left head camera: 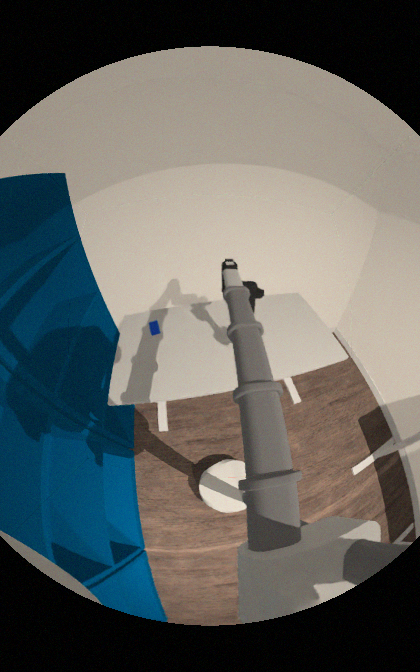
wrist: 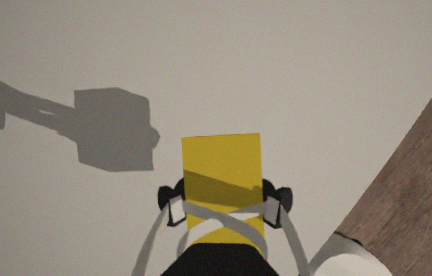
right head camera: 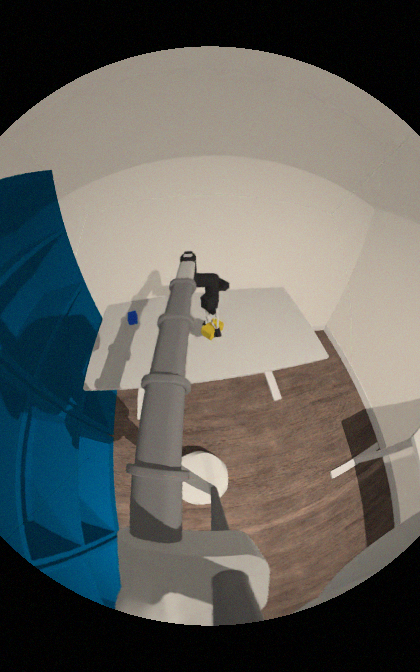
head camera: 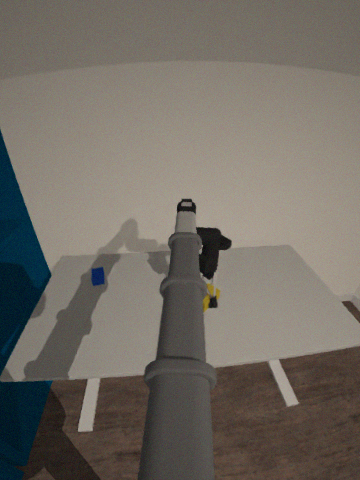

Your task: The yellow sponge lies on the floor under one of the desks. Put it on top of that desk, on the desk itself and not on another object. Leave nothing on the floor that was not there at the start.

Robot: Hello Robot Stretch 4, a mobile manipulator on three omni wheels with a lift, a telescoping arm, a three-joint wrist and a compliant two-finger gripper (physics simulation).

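Places are measured from the robot's base along level axes (x ahead, y left, z up), in millimetres.
Pixels of known places: gripper, fingertip midpoint: [wrist: 224, 193] [head camera: 204, 301].
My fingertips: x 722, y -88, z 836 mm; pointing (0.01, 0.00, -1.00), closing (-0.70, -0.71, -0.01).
Ahead of a thing's pixels: the offset from my fingertips to its top centre. Level surfaces: height alone.
The yellow sponge @[dx +5, dy -4, dz +45 mm] [wrist: 222, 157] [right head camera: 209, 331] [head camera: 206, 303] is held between the two fingertips of my gripper [wrist: 224, 193] [right head camera: 212, 330] [head camera: 209, 301]. The gripper is shut on it. In the wrist view the sponge points away from the palm, above the desk's top. The light grey desk @[dz -144 mm] [head camera: 280, 310] [left head camera: 190, 370] [right head camera: 270, 330] [wrist: 310, 75] stands against the wall, and the sponge hangs over its middle part. The shadow of the gripper and sponge lies on the desk top, apart from the sponge. In the head view the arm hides part of the sponge. The sponge does not show in the left head view.
A small blue box @[dx +254, dy +552, dz -99 mm] [head camera: 98, 276] [left head camera: 154, 328] [right head camera: 132, 318] lies on the desk's left part. A tall blue structure [head camera: 20, 300] [left head camera: 65, 400] [right head camera: 50, 400] stands at the left. A round white base [left head camera: 222, 487] [right head camera: 206, 477] is on the floor in front of the desk. A wall is at the right.
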